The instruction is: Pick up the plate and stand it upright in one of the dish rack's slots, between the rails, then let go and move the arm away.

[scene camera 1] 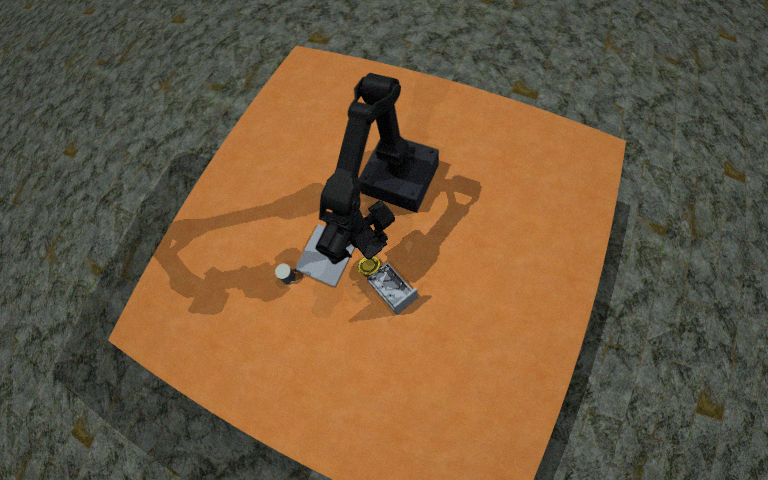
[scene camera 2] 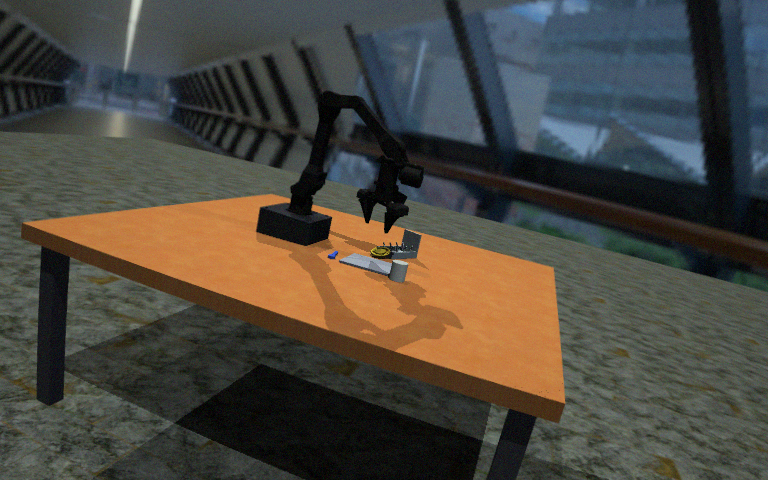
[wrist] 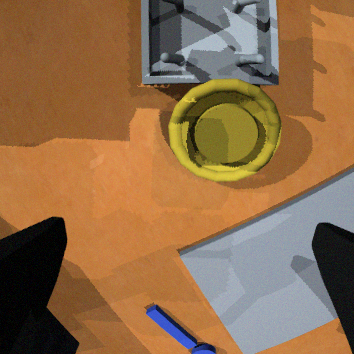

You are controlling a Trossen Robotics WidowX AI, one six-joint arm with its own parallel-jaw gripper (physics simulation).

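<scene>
The yellow round plate [scene camera 1: 368, 265] [scene camera 2: 380, 251] [wrist: 225, 132] lies about flat, low at the near end of the rack, outside the slots. In the wrist view its far rim overlaps the rack's end wall; whether it rests on that wall I cannot tell. The grey dish rack [scene camera 1: 406, 301] [scene camera 2: 412, 243] [wrist: 145, 45] has short rails in pairs and a tall end panel at its far end. My gripper [scene camera 2: 376, 226] [wrist: 194, 235] is open and empty, pointing down above the table, with the plate ahead of the fingers in the wrist view. The arm partly hides the gripper in scene camera 1.
A flat grey board [scene camera 1: 322, 267] [scene camera 2: 362, 262] [wrist: 260, 270] lies beside the plate, partly under the right finger in the wrist view. A whitish cylinder [scene camera 1: 283, 272] [scene camera 2: 398, 271] stands at the board's outer end. A small blue object [scene camera 2: 333, 255] [wrist: 172, 327] lies near the board.
</scene>
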